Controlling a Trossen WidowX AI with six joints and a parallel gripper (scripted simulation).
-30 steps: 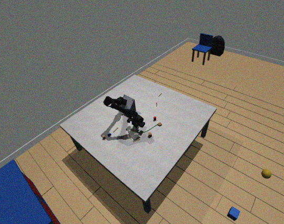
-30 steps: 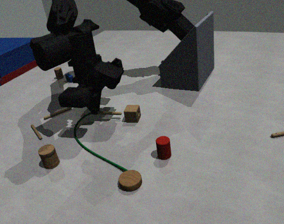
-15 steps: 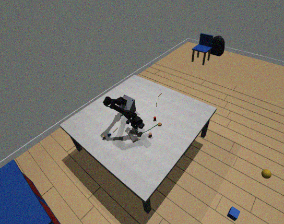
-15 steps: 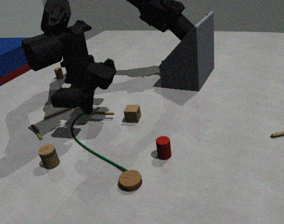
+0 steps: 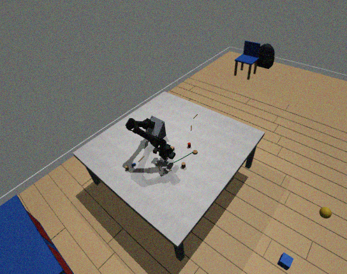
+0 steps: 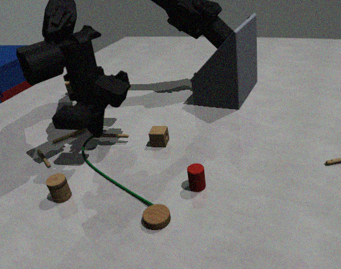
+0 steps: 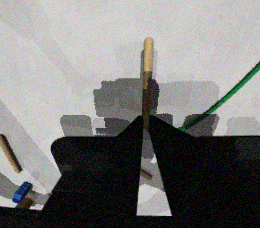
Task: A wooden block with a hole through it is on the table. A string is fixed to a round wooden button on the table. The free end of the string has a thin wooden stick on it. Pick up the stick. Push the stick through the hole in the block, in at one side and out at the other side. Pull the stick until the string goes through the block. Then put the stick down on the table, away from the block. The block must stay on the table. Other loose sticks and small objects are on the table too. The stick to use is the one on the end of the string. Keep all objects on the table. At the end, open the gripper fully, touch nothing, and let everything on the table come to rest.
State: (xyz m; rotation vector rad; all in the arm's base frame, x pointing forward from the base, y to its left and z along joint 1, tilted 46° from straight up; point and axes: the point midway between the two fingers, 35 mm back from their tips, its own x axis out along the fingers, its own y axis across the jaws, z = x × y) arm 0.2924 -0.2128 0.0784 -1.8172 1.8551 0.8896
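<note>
Now: the wooden block 2 cm behind my gripper tip and 13 cm to the left of it. The rest, counted from my gripper tip: red cylinder (9 cm ahead, 25 cm to the left, 1 cm above); blue piece (19 cm behind, 19 cm to the right); round wooden button (17 cm ahead, 21 cm to the left, 1 cm below).
</note>
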